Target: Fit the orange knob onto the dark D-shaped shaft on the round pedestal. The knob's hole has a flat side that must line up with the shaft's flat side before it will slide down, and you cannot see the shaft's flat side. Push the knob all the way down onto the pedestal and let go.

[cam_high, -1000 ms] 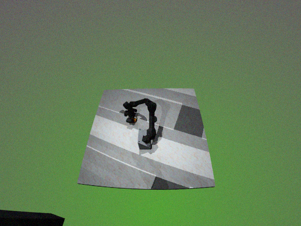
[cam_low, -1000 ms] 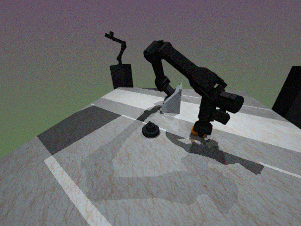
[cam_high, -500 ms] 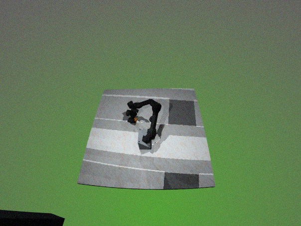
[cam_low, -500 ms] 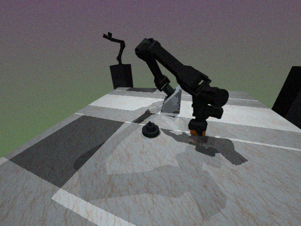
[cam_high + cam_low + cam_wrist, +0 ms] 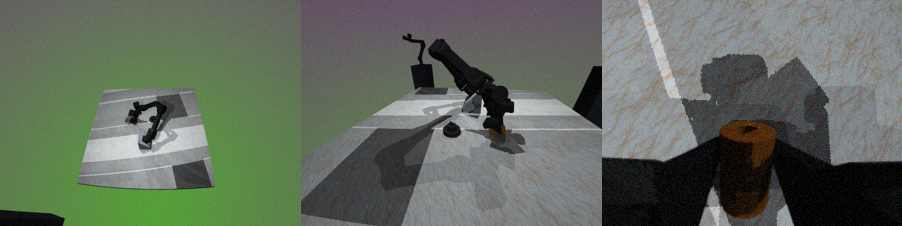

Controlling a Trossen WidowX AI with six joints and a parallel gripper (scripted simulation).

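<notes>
The orange knob is 20 mm to the right of my gripper tip. Round my gripper tip: dark round pedestal (230 mm to the right, 40 mm ahead).
</notes>
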